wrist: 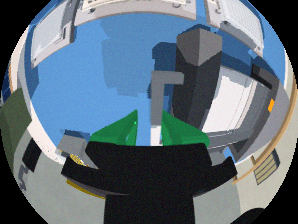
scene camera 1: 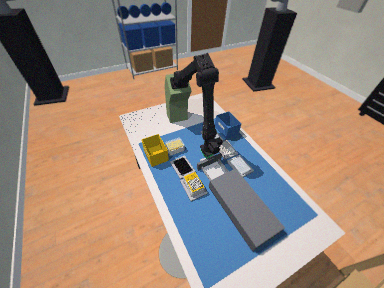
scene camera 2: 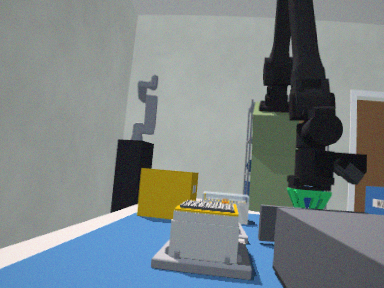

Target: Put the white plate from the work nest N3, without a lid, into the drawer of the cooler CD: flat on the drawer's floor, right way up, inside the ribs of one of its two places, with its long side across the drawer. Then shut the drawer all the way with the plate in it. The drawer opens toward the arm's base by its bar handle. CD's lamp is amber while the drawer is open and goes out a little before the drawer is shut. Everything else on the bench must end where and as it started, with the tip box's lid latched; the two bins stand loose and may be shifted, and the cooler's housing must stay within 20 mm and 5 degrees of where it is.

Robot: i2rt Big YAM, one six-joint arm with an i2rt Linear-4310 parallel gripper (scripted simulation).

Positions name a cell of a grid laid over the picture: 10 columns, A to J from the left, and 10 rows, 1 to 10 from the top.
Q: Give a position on a yellow bin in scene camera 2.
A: E7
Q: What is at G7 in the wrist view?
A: My gripper.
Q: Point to a grey cooler CD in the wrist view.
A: At J6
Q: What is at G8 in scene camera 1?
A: A grey cooler CD.
